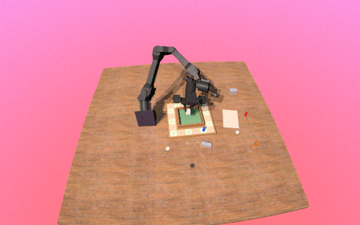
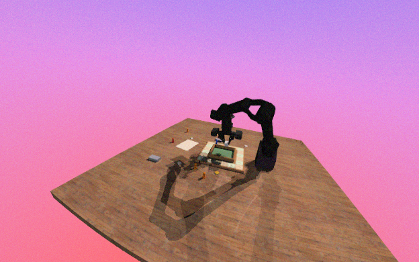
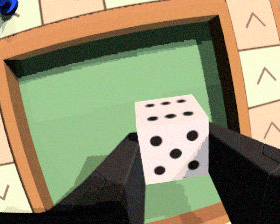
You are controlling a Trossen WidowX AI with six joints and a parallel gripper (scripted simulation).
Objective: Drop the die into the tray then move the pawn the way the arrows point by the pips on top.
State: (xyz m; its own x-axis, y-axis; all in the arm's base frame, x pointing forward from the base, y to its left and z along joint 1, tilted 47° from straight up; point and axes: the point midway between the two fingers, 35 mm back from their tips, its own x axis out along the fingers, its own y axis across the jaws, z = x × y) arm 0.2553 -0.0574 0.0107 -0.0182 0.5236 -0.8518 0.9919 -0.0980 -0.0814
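Now: gripper tip 80 mm short of the blue pawn, 110 mm to the left of it and 50 mm above it. The rest, counted from my gripper tip: grey block (70 mm ahead, 200 mm to the right, 70 mm below); then die (right at my gripper tip); then yellow disc (20 mm ahead, 210 mm to the left, 80 mm below).
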